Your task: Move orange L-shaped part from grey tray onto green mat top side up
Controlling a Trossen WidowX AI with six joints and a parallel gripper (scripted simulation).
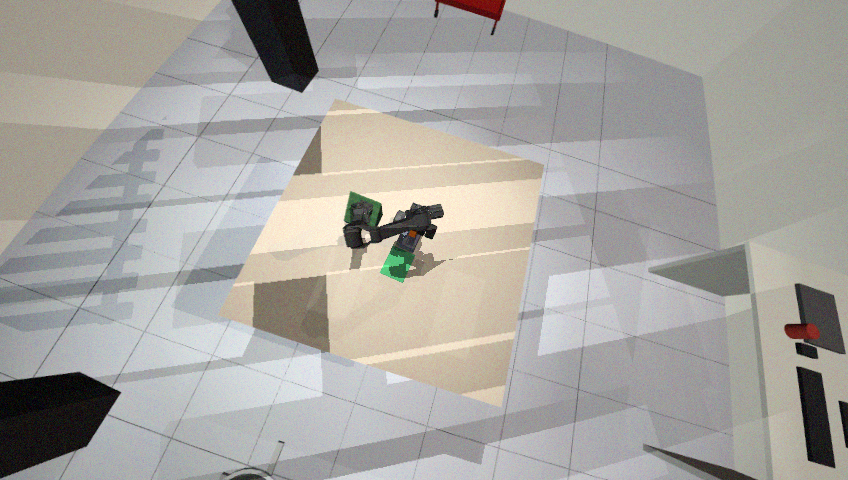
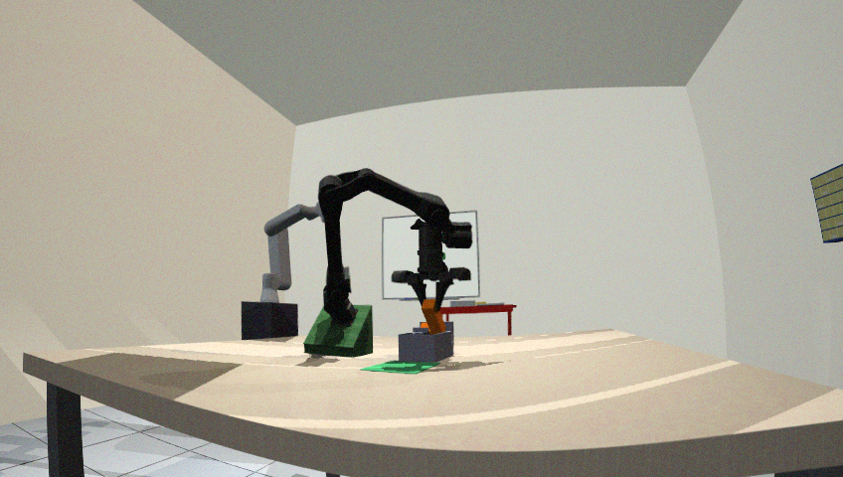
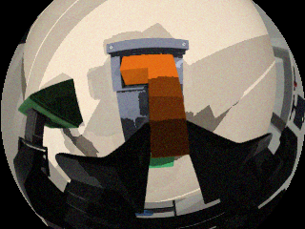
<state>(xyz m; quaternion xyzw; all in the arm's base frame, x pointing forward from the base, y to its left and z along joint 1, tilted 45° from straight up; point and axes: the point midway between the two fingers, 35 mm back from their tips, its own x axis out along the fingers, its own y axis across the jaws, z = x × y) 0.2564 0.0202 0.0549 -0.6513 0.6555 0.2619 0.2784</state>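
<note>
Right now the green mat is 2 cm behind my gripper tip, 14 cm to the right of it and 13 cm below it.
</note>
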